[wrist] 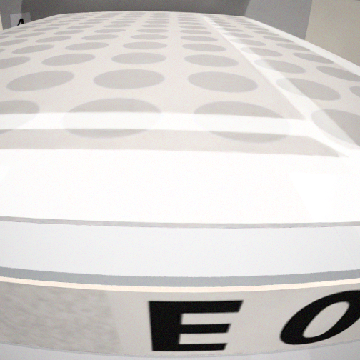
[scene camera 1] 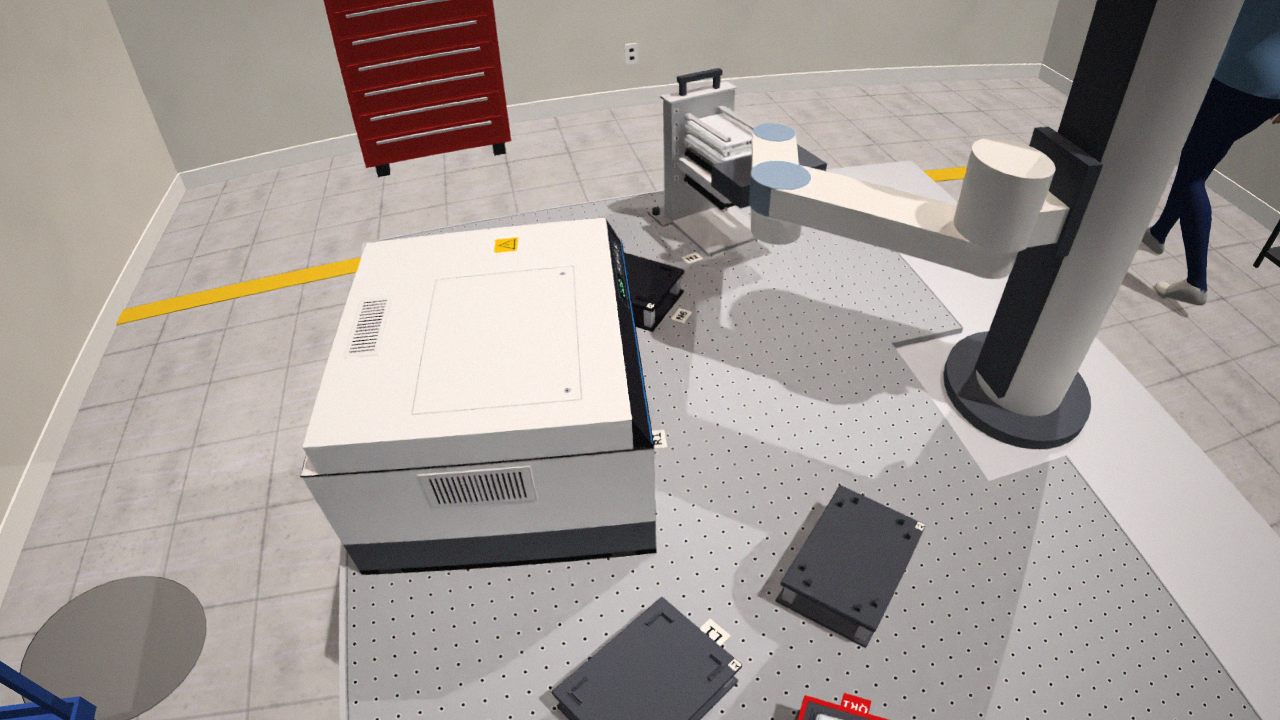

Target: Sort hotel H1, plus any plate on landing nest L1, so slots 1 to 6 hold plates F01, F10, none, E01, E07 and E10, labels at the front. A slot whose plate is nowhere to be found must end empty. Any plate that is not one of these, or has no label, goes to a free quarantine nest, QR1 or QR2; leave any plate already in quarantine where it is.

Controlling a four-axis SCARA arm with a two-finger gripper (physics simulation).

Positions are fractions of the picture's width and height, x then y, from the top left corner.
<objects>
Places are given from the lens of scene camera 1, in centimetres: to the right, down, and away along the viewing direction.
white boxy machine (scene camera 1: 0.47,0.68): -5, 14, 76
</objects>
